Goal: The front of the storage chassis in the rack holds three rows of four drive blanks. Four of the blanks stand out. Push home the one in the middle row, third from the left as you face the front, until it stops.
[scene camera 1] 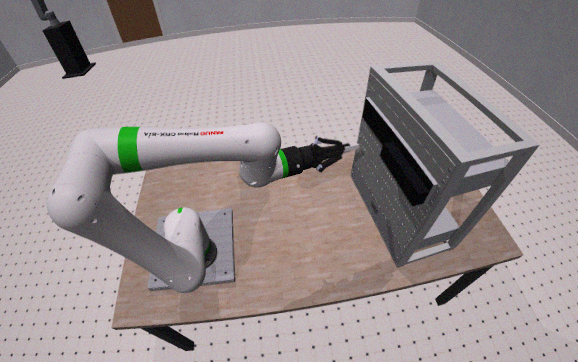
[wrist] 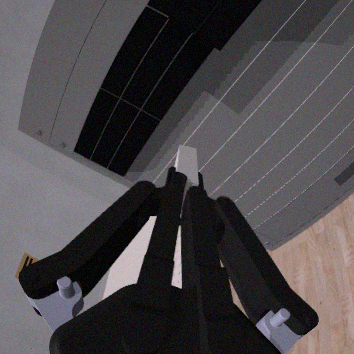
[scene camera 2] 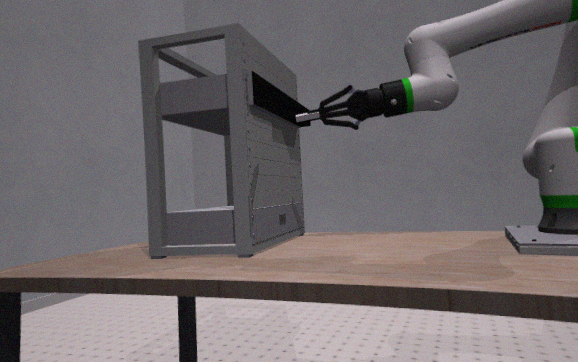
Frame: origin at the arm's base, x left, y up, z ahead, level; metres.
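Seen in the pictures: gripper, fingertip midpoint: (scene camera 1: 356,145) (wrist: 184,159) (scene camera 2: 296,118); arm's base at its link origin: (scene camera 2: 577,231).
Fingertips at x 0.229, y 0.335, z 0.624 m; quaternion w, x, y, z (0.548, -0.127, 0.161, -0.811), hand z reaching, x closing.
Observation:
Offsets run from my fingertips to a thing's top centre. "pt": to the spot under its first point. Level surfaces: height alone.
The chassis's black front of drive blanks @[dx -0.012, dy +0.082, dz +0.139 m] (scene camera 1: 378,126) (scene camera 2: 272,95) (wrist: 135,95) sits high in the grey rack @[dx -0.047, dy +0.223, dz +0.244 m] (scene camera 1: 434,210) (scene camera 2: 240,150). A dark block of blanks @[pt dx -0.209, dy +0.082, dz +0.098 m] (scene camera 1: 407,170) stands out in the middle and right part of the front; its separate blanks are hard to tell apart. In the wrist view thin lines divide the front into rows and columns. My gripper (scene camera 1: 351,148) (scene camera 2: 307,116) (wrist: 184,159) is shut and empty, its pale fingertips together. It is in front of the rack near the front's left end. Whether it touches anything cannot be told.
Grey panels @[pt dx -0.009, dy -0.139, dz +0.093 m] (scene camera 2: 272,170) (wrist: 270,125) fill the rack's front below the chassis. The rack stands on the wooden table @[dy -0.362 m] (scene camera 1: 300,260) (scene camera 2: 400,260) (wrist: 325,285). The arm's base plate (scene camera 1: 222,250) (scene camera 2: 525,245) is at the table's other end. A black pedestal (scene camera 1: 70,50) stands on the floor behind.

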